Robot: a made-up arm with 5 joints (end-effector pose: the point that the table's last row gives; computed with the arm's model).
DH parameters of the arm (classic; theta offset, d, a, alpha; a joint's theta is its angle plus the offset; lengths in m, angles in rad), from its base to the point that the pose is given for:
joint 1: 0 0.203 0 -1.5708
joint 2: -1.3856 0 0.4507 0
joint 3: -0.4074 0 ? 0
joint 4: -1.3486 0 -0.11 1.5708
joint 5: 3.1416 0.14 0 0
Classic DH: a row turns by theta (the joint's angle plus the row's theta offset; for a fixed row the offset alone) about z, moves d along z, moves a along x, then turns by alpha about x.
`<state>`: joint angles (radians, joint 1 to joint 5).
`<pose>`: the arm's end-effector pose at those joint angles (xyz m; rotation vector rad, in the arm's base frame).
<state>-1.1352 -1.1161 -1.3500 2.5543 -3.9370</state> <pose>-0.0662 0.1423 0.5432 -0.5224 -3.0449 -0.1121</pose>
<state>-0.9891 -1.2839 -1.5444 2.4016 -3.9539</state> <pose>-0.1214 0.1847 0.5700 0.2505 2.8261 -0.4818</pose>
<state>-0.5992 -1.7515 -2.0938 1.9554 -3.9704</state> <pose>-0.4526 0.3091 0.5007 -0.1548 1.3422 -1.2241</pose>
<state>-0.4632 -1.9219 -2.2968 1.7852 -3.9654</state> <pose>-0.6021 0.3007 0.3722 -0.1358 0.7453 -1.2297</pose>
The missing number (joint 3, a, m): -0.245
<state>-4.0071 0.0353 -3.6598 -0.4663 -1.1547</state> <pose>0.1543 -0.1813 0.8215 -0.1611 1.1067 -1.8435</pose>
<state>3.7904 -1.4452 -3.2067 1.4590 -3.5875</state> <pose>0.6278 0.4761 0.4356 -0.0647 -0.0394 -2.9378</pose>
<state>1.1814 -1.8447 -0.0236 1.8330 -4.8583</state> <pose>-0.0461 -0.1123 0.1487 -3.0845 0.3774 -0.0145</pose>
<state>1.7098 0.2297 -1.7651 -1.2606 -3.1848</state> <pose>-0.0508 0.3628 0.8299 -0.2987 0.2487 1.6483</pose>
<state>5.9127 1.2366 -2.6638 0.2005 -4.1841</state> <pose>0.8006 -0.3110 0.3455 -0.6703 1.9193 -0.9290</pose>
